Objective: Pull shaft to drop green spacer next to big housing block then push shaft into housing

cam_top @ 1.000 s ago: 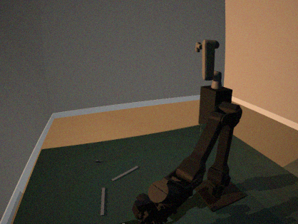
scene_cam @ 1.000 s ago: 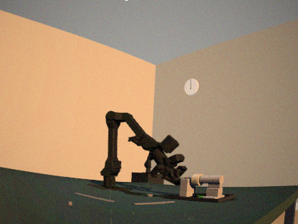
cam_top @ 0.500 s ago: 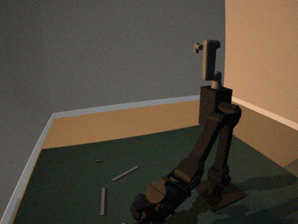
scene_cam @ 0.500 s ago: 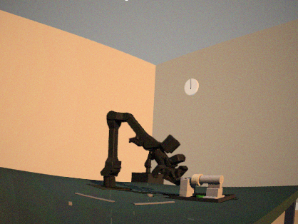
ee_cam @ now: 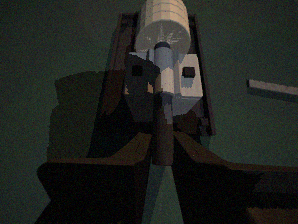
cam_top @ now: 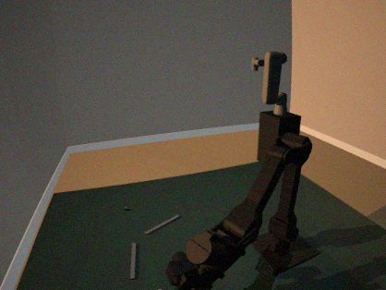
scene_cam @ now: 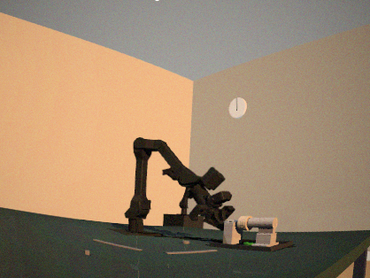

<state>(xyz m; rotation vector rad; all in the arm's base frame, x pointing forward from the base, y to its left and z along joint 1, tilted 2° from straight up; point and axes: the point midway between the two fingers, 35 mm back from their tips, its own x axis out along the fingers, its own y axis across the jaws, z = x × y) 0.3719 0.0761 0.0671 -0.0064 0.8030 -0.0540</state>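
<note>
My gripper tip is 60 mm short of the shaft and 30 mm below it. Also, from my gripper tip: tan spacer 90 mm ahead, 30 mm above; then green spacer 110 mm ahead, 40 mm below.
</note>
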